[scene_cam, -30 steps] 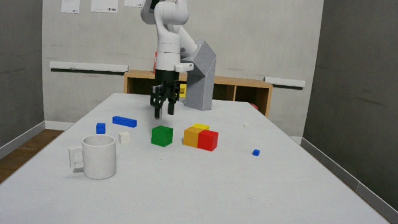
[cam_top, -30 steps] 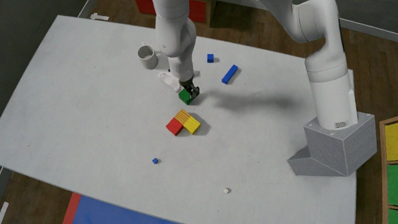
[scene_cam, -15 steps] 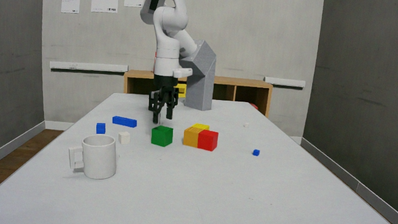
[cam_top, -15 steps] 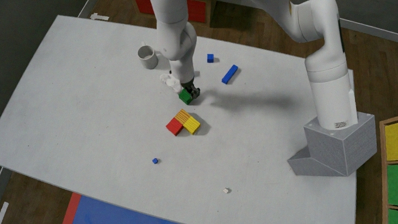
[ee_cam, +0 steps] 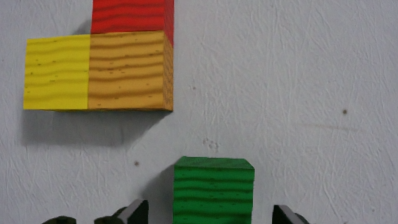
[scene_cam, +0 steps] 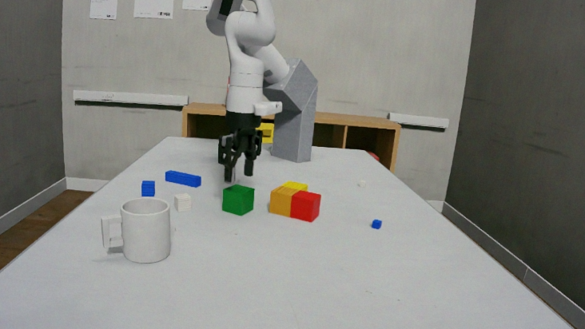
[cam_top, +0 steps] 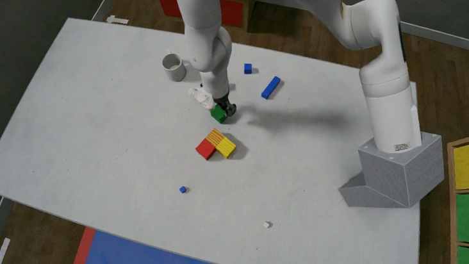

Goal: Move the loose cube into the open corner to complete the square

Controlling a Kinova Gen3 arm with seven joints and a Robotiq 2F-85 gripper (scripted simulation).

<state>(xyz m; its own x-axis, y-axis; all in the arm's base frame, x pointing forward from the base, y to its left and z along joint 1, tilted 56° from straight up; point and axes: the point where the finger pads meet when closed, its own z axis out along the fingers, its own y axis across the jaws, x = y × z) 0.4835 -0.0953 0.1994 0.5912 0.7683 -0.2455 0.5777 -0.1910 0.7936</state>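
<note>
My gripper is now 6 cm above the green cube. From my hand the other things lie so: small white cube (2 cm behind, 12 cm to the right, 7 cm below); then yellow cube (2 cm behind, 14 cm to the left, 6 cm below); then orange cube (2 cm ahead, 10 cm to the left, 6 cm below).
</note>
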